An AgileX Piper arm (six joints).
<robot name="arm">
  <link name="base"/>
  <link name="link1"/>
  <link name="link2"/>
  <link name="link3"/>
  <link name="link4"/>
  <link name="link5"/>
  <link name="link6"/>
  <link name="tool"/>
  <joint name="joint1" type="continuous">
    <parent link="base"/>
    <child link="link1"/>
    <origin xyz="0 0 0.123" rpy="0 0 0"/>
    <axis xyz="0 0 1"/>
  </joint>
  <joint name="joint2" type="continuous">
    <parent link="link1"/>
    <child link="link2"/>
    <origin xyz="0 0 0" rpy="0 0 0"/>
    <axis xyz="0 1 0"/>
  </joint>
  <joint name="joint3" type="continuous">
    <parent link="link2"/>
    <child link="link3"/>
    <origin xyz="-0.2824 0 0.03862" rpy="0 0 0"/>
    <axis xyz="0 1 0"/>
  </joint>
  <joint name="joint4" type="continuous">
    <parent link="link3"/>
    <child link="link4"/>
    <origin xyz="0.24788 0 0.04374" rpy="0 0 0"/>
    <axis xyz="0.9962 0 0.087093"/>
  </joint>
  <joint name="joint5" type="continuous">
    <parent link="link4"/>
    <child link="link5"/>
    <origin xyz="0 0 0" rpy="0 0 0"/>
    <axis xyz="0 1 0"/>
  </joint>
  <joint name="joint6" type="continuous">
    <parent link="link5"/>
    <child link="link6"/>
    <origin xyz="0.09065 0 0.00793" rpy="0 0 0"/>
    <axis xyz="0.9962 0 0.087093"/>
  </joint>
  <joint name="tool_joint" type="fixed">
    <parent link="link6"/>
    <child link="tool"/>
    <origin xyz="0 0 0" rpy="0 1.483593 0"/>
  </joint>
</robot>
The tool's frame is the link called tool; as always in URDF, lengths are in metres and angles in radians. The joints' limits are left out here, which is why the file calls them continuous.
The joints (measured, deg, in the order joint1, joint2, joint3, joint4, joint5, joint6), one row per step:
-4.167, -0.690, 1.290, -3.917, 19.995, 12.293
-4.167, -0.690, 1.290, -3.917, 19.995, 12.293
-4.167, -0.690, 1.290, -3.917, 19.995, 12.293
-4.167, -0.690, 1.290, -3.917, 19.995, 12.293
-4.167, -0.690, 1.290, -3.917, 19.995, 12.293
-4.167, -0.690, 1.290, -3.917, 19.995, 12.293
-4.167, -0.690, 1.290, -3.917, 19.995, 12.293
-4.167, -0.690, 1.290, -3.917, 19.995, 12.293
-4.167, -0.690, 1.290, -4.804, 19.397, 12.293
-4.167, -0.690, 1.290, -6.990, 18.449, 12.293
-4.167, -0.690, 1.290, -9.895, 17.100, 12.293
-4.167, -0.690, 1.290, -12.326, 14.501, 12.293
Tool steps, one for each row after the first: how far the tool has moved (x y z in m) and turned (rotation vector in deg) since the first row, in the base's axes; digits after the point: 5 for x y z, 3 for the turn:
0.00000, 0.00000, 0.00000, 0.000, 0.000, 0.000
0.00000, 0.00000, 0.00000, 0.000, 0.000, 0.000
0.00000, 0.00000, 0.00000, 0.000, 0.000, 0.000
0.00000, 0.00000, 0.00000, 0.000, 0.000, 0.000
0.00000, 0.00000, 0.00000, 0.000, 0.000, 0.000
0.00000, 0.00000, 0.00000, 0.000, 0.000, 0.000
0.00000, 0.00000, 0.00000, 0.000, 0.000, 0.000
0.00022, -0.00042, 0.00095, -0.929, -0.530, -0.023
0.00052, -0.00142, 0.00251, -3.179, -1.312, -0.089
0.00092, -0.00255, 0.00478, -6.179, -2.433, -0.111
0.00170, -0.00287, 0.00895, -8.811, -4.816, 0.130

